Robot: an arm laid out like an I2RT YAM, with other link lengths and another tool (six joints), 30 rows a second.
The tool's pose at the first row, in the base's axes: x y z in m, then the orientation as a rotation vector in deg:
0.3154 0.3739 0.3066 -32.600 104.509 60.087
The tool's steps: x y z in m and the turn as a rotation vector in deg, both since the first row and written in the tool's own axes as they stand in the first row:
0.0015 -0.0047 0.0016 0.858 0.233 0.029
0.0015 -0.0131 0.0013 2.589 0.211 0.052
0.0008 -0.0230 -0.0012 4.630 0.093 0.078
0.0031 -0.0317 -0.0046 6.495 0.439 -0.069
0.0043 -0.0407 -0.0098 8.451 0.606 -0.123
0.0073 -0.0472 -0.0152 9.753 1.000 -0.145
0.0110 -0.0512 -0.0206 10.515 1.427 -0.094
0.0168 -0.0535 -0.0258 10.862 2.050 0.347
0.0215 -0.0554 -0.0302 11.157 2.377 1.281
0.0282 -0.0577 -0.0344 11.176 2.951 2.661
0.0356 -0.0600 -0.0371 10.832 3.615 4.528
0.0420 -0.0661 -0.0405 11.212 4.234 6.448
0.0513 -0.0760 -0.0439 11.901 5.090 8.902
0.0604 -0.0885 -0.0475 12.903 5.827 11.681
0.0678 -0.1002 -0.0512 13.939 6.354 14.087
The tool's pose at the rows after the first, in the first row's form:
0.3190 0.3728 0.3030 -32.205 105.092 59.250
0.3250 0.3681 0.2995 -31.133 105.807 57.589
0.3314 0.3608 0.2965 -29.811 106.542 55.634
0.3351 0.3534 0.2915 -29.022 107.505 53.672
0.3386 0.3443 0.2878 -27.985 108.365 51.696
0.3394 0.3364 0.2835 -27.449 109.175 50.346
0.3380 0.3299 0.2797 -27.196 109.844 49.566
0.3345 0.3246 0.2747 -26.975 110.715 49.416
0.3315 0.3201 0.2707 -26.179 111.536 49.679
0.3281 0.3157 0.2647 -25.303 112.679 50.464
0.3250 0.3126 0.2577 -24.262 113.987 51.914
0.3249 0.3068 0.2502 -22.681 115.524 52.673
0.3262 0.2991 0.2386 -20.540 117.599 53.415
0.3294 0.2899 0.2260 -17.796 119.789 54.041
0.3328 0.2810 0.2154 -15.213 121.612 54.404

